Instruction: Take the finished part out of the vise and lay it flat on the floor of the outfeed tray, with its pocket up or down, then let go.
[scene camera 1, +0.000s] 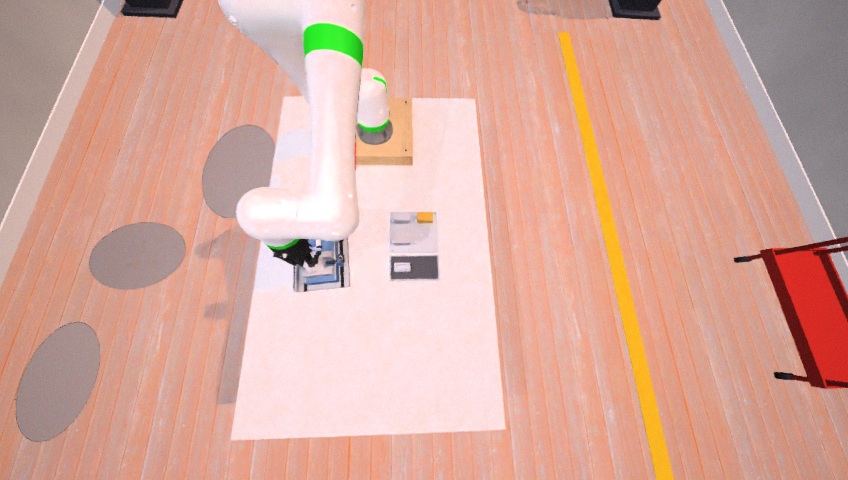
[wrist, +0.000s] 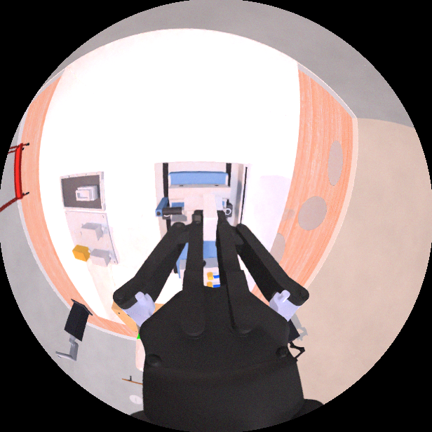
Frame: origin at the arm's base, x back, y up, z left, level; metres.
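Where they show: gripper, fingertip midpoint: (scene camera 1: 311, 268); arm's base at its link origin: (scene camera 1: 375, 130).
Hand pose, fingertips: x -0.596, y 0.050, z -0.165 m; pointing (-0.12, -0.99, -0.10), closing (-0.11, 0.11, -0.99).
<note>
Each offset is from my fingertips to the top centre of the thing.
My gripper (scene camera 1: 313, 259) (wrist: 208, 203) is shut on the finished part (wrist: 210, 204), a pale piece seen nearly edge-on between the fingertips in the wrist view. Its pocket cannot be made out. The gripper is above the vise @[dx +0.090, dy -0.014, dz -0.006 m] (scene camera 1: 321, 278) (wrist: 197, 178), which has blue and light grey sections; the fingers and part cover some of it in the wrist view. The height between the part and the vise is unclear. The outfeed tray (scene camera 1: 425, 268) (wrist: 70, 186) has a dark floor and lies right of the vise in the scene view.
A pale block with a recess @[dx +0.029, dy -0.072, dz +0.299 m] (scene camera 1: 402, 267) (wrist: 86, 193) lies in the outfeed tray. Beside it, a light tray (scene camera 1: 413, 234) (wrist: 75, 220) bears pale blocks and an orange block @[dx +0.228, dy -0.069, dz +0.381 m] (scene camera 1: 424, 217) (wrist: 81, 252). The robot's wooden base plate (scene camera 1: 401, 133) is behind. A red cart (scene camera 1: 800, 321) is far right.
</note>
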